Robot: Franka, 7 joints.
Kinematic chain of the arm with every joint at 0, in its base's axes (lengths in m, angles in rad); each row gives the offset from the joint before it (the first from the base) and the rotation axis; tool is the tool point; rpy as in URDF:
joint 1: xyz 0 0 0.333 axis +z
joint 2: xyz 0 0 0 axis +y
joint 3: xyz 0 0 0.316 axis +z
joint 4: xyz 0.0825 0 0 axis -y
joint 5: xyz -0.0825 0 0.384 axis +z
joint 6: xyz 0 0 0 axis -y
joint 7: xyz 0.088 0 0 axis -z
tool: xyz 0 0 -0.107 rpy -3.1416 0 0
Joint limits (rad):
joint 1: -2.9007..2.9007
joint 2: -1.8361..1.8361
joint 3: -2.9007..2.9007
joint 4: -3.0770..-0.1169
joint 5: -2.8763..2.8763
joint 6: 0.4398..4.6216
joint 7: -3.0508..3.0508
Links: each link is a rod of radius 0.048 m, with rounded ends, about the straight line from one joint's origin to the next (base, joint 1, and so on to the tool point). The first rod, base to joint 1, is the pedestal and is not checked.
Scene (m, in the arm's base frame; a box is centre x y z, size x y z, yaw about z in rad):
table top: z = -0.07
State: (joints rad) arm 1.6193 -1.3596 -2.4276 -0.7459 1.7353 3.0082 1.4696
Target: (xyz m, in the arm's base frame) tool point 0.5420 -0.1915 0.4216
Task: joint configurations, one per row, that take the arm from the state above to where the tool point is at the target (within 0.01 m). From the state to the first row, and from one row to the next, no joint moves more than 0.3 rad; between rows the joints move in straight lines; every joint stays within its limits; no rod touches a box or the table.
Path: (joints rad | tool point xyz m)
1: 1.6465 -1.2148 -2.2266 -0.9913 1.8489 3.1713 1.4696 | 0.3639 -0.6883 0.2253
2: 1.6737 -1.0701 -2.0256 -1.2366 1.9625 3.3344 1.4696 | 0.4784 -0.5526 0.3017
3: 1.7008 -0.9253 -1.8246 -1.4820 2.0761 3.4975 1.4696 | 0.5424 -0.3784 0.3742
4: 1.7280 -0.7805 -1.6236 -1.7273 2.1897 3.6606 1.4696 | 0.5420 -0.1915 0.4216

